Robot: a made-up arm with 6 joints.
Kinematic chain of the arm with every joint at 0, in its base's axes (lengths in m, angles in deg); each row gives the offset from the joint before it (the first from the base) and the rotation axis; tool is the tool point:
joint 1: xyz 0 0 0.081 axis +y
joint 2: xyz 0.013 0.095 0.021 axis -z
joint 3: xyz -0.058 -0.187 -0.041 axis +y
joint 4: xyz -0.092 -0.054 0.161 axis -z
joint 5: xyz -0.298 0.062 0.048 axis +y
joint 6: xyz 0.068 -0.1 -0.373 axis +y
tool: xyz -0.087 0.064 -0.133
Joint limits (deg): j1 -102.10..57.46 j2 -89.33..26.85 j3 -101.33..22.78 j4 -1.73..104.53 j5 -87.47..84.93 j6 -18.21..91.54
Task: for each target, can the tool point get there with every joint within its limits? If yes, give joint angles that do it. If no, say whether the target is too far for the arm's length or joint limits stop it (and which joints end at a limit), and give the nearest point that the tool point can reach.
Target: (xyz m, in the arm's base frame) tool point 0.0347 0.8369 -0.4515
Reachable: no: joint limits stop it (at a limit: joint 2, joint 5, joint 6) | nearest point 0.0324 0.7335 -0.4165 | short by 0.109 m
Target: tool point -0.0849 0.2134 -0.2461
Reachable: yes | joints -43.43 -38.75 9.32 89.08 20.01 33.63
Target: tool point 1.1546 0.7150 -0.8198
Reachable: no: too far | nearest point 0.7015 0.3760 -0.5105 | short by 0.645 m
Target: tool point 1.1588 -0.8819 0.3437
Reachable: no: too far | nearest point 0.7520 -0.5535 0.2515 | short by 0.531 m
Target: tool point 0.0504 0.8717 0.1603
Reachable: no: joint limits stop it (at a limit: joint 1, joint 2, joint 5, joint 6) | nearest point 0.0292 0.7554 0.1759 | short by 0.119 m
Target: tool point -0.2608 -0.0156 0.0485
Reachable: yes | joints 40.77 -17.30 1.36 65.33 -27.34 50.76
